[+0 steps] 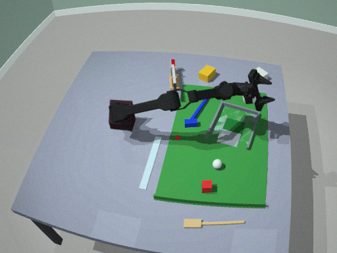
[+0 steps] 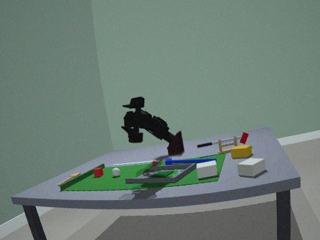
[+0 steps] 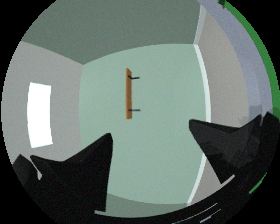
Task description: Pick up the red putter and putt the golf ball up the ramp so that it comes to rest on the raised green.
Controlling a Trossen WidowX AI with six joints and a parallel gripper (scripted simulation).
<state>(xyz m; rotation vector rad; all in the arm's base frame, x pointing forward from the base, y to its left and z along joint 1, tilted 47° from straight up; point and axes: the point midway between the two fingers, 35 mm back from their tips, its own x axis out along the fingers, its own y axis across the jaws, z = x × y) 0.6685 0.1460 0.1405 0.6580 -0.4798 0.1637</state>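
The small red cube is 42 cm behind my gripper tip, 29 cm below it and 4 cm to the right of it. Also, from my gripper tip: blue putter 34 cm behind, 28 cm below, 16 cm to the left; then white golf ball 28 cm below, 23 cm behind, 19 cm to the right; then yellow block 43 cm to the left, 32 cm behind, 28 cm below.
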